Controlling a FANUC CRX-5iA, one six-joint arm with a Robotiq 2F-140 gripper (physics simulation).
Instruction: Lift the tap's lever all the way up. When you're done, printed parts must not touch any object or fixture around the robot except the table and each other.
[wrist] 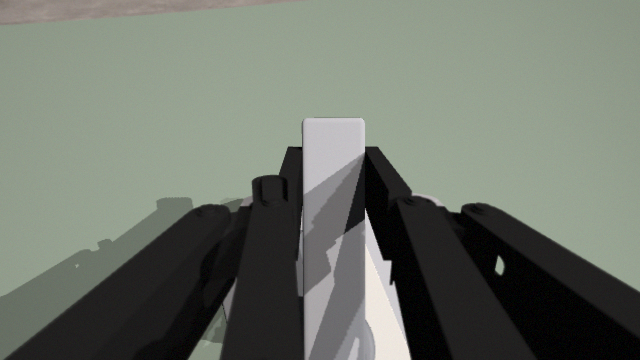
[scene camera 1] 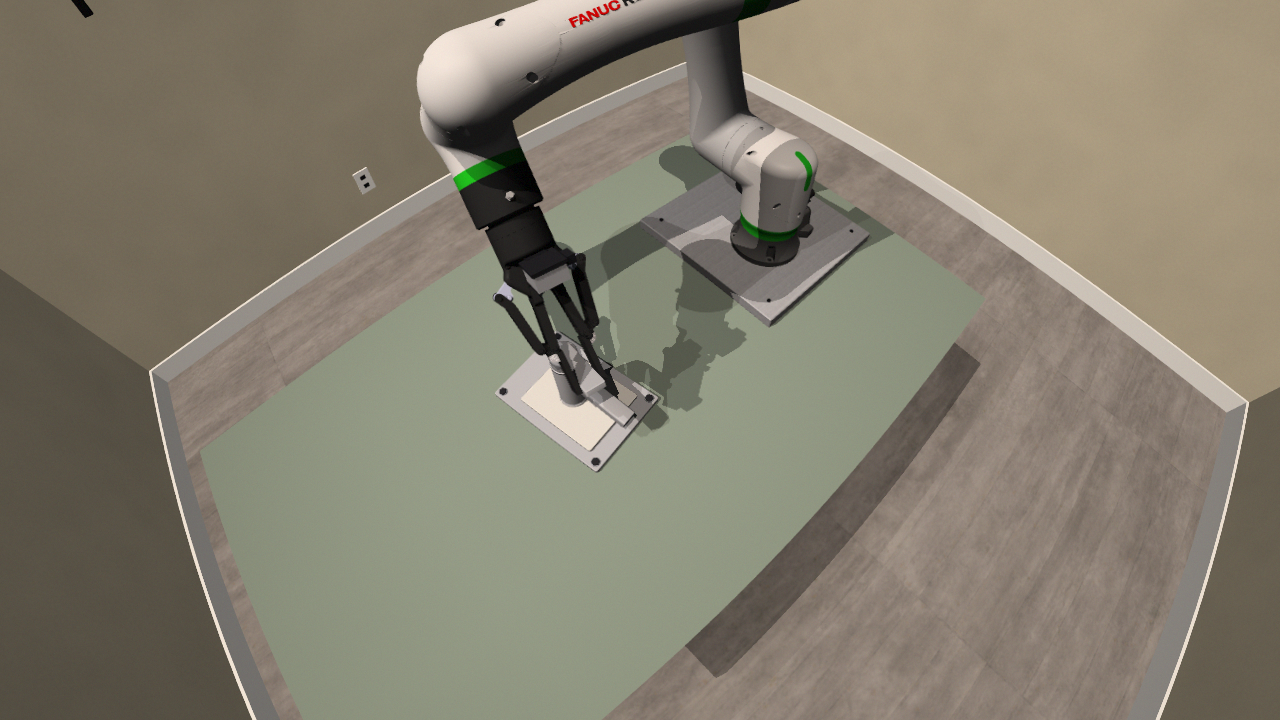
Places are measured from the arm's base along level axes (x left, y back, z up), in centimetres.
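Pixels of known places: gripper, fingertip midpoint: [wrist: 332, 170] [scene camera 1: 590, 384]; arm's base, origin of the base link: [scene camera 1: 764, 241].
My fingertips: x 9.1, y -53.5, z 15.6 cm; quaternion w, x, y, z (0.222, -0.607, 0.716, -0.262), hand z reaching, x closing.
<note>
Ahead of a thing's pixels: the offset from my fingertips to its middle. Level surfaces: height alone.
The tap stands on a light grey plate @(dx -8.7, dy +1.4, dz -17.3 cm) [scene camera 1: 544, 424] with a cream inset and dark corner bolts. Its round grey body @(dx -8.7, dy +1.4, dz -11.0 cm) [scene camera 1: 567, 386] is upright, partly hidden by the fingers. The pale grey lever [scene camera 1: 617, 411] [wrist: 333, 137] is a long flat bar reaching out from the body, over the plate's right part in the scene view. My gripper [scene camera 1: 597, 392] [wrist: 332, 170] points down at a tilt and is shut on the lever, one finger on each long side. The lever's end sticks out past the fingertips in the wrist view. Its exact upward angle is hard to tell.
The green table @(dz -17.9 cm) [scene camera 1: 447, 555] [wrist: 150, 100] carries the tap plate. The robot's base stands on a grey metal plate [scene camera 1: 666, 229] behind and to the right. The arm arches over the table from there. Walls with a pale skirting stand around the floor.
</note>
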